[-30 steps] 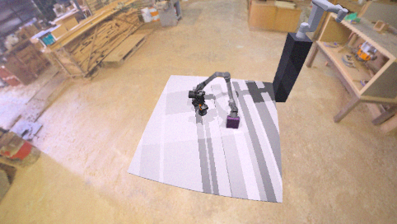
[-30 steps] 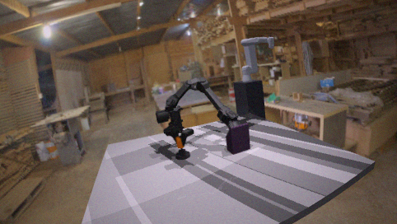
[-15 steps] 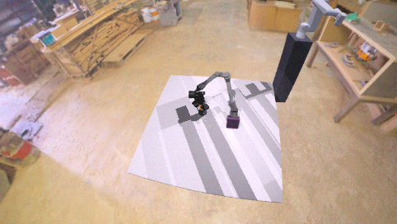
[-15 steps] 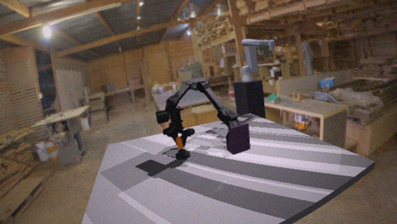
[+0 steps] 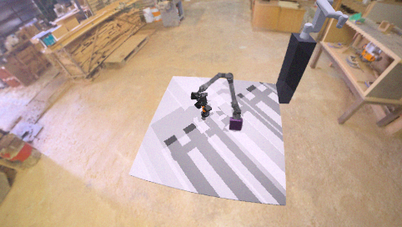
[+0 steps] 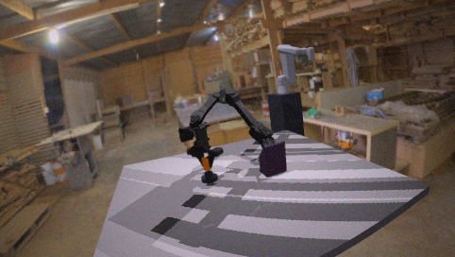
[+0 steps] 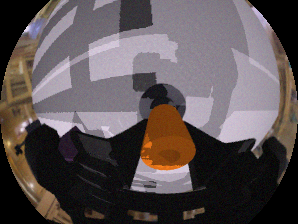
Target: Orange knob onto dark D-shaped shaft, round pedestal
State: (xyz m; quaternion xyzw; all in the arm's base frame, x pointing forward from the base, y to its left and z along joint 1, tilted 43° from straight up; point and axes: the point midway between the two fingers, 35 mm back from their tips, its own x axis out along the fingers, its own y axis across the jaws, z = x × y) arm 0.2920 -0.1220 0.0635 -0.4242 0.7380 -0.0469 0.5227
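Now: the orange knob 20 mm above my gripper tip. The rest, counted from my gripper tip: dark round pedestal (40 mm below).
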